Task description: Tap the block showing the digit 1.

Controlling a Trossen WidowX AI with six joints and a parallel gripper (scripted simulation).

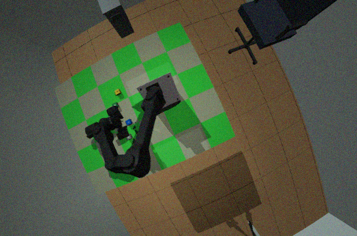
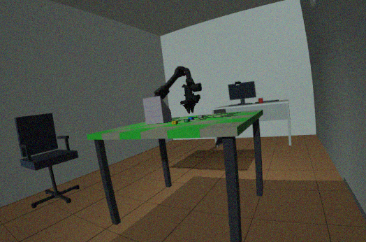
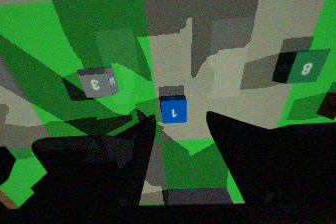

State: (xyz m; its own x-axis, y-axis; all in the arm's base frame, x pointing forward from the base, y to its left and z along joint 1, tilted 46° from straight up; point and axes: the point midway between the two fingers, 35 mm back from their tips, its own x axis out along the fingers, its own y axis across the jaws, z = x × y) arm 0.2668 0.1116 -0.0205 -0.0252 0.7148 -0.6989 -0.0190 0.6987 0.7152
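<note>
The blue block lies 1 cm behind my gripper tip, 1 cm to the left of it and 4 cm below it. Round my gripper tip: grey block: 3 cm ahead, 10 cm to the left, 4 cm below; then green block: 4 cm ahead, 14 cm to the right, 4 cm below; then yellow block: 1 cm behind, 21 cm to the right, 4 cm below.
</note>
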